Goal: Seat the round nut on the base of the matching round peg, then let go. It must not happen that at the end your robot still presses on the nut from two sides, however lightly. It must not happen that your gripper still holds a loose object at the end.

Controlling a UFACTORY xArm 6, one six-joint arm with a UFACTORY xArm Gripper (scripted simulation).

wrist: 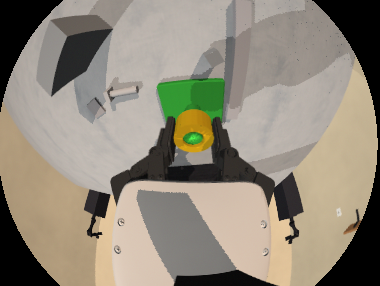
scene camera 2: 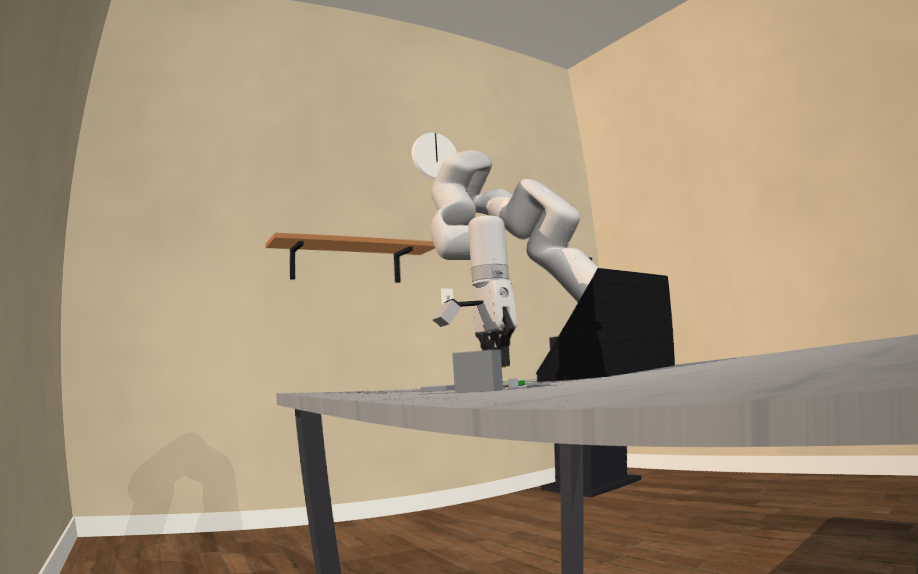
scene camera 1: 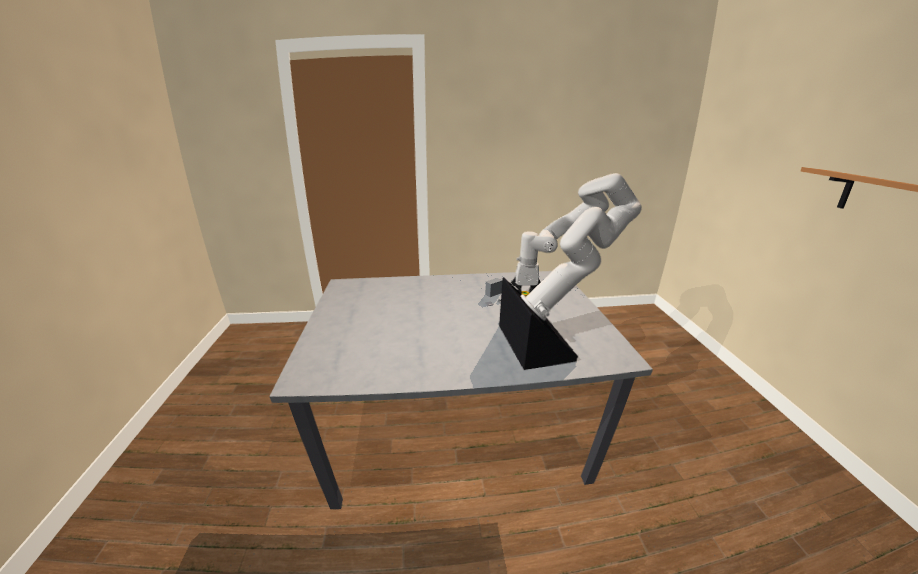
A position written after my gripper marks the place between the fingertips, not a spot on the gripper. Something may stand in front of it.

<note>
I see my gripper (scene camera 2: 496, 367) and a grey block (scene camera 2: 477, 371).
The grey block shows as well in the wrist view (wrist: 67, 54). My gripper shows as well in the wrist view (wrist: 193, 126).
</note>
